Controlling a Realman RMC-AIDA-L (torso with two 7-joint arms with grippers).
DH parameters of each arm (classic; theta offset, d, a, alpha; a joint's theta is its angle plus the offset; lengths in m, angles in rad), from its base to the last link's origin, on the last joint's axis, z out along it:
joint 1: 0 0.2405 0 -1.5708
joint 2: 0 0 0 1.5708
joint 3: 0 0.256 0 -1.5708
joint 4: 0 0 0 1.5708
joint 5: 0 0.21 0 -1.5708
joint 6: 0 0 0 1.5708
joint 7: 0 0.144 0 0
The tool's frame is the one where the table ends.
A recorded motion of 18 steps. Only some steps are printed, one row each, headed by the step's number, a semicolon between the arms.
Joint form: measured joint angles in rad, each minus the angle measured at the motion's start. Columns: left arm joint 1, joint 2, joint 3, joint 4, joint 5, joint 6, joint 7; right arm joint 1, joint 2, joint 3, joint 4, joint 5, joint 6, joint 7.
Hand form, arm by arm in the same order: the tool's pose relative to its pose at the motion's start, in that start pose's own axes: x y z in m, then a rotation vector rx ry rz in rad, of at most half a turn. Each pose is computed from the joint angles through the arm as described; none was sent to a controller.
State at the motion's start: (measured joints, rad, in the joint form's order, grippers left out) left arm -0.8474 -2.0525 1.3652 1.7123 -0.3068 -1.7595 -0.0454; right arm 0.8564 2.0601 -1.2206 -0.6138 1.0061 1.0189 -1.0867
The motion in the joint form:
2: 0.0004 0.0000 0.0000 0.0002 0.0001 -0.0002 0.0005; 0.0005 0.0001 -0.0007 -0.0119 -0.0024 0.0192 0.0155
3: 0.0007 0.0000 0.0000 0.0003 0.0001 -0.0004 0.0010; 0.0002 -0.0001 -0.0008 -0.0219 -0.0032 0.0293 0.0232
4: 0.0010 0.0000 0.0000 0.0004 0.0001 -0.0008 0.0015; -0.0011 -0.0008 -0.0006 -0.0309 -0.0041 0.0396 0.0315
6: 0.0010 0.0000 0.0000 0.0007 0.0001 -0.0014 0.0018; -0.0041 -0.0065 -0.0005 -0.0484 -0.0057 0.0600 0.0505
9: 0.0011 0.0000 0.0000 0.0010 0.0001 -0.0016 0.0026; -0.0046 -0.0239 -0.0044 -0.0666 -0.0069 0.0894 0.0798
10: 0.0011 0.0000 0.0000 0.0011 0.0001 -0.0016 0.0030; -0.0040 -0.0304 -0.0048 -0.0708 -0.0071 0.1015 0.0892
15: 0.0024 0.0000 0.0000 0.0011 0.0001 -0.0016 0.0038; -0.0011 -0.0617 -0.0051 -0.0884 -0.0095 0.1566 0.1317
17: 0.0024 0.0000 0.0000 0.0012 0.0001 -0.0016 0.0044; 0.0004 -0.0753 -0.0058 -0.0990 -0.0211 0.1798 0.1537
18: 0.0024 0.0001 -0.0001 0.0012 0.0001 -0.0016 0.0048; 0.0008 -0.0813 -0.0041 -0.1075 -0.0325 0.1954 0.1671
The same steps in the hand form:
2: -0.0001 -0.0001 0.0000 0.0002 -0.0003 0.0003; -0.0019 0.0024 -0.0010 -0.0131 0.0036 0.0047
3: -0.0002 -0.0001 0.0000 0.0002 -0.0006 0.0006; -0.0037 0.0035 -0.0021 -0.0187 0.0030 0.0049
4: -0.0004 -0.0002 0.0001 0.0003 -0.0011 0.0009; -0.0048 0.0042 -0.0033 -0.0240 0.0033 0.0074
6: -0.0004 -0.0002 0.0000 0.0003 -0.0014 0.0013; -0.0067 0.0040 -0.0071 -0.0303 0.0051 0.0147
9: -0.0004 -0.0002 0.0000 0.0003 -0.0014 0.0021; -0.0093 0.0009 -0.0143 -0.0336 0.0145 0.0246
10: -0.0004 -0.0002 -0.0001 0.0003 -0.0013 0.0025; -0.0099 -0.0001 -0.0168 -0.0364 0.0192 0.0288
15: -0.0008 -0.0005 0.0001 0.0005 -0.0022 0.0024; -0.0122 -0.0052 -0.0291 -0.0459 0.0428 0.0489
17: -0.0008 -0.0004 0.0001 0.0005 -0.0021 0.0030; -0.0129 -0.0081 -0.0348 -0.0427 0.0598 0.0543
18: -0.0008 -0.0005 0.0001 0.0006 -0.0021 0.0033; -0.0130 -0.0094 -0.0379 -0.0407 0.0717 0.0567

